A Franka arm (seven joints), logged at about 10 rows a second.
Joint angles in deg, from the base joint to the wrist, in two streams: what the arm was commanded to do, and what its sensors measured. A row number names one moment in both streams.
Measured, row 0:
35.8 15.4 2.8 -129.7 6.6 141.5 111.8
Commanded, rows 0 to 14:
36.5 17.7 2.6 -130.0 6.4 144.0 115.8
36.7 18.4 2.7 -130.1 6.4 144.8 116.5
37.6 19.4 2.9 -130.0 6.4 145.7 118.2
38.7 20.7 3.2 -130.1 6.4 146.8 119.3
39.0 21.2 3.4 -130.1 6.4 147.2 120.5
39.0 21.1 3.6 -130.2 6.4 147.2 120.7
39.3 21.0 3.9 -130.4 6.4 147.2 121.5
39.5 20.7 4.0 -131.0 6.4 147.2 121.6
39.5 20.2 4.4 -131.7 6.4 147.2 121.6
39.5 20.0 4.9 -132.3 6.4 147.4 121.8
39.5 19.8 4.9 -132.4 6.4 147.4 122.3
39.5 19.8 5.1 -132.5 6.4 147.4 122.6
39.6 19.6 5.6 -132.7 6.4 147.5 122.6
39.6 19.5 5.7 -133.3 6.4 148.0 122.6
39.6 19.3 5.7 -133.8 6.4 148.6 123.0
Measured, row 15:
38.7 19.1 4.9 -130.7 6.5 146.3 120.2
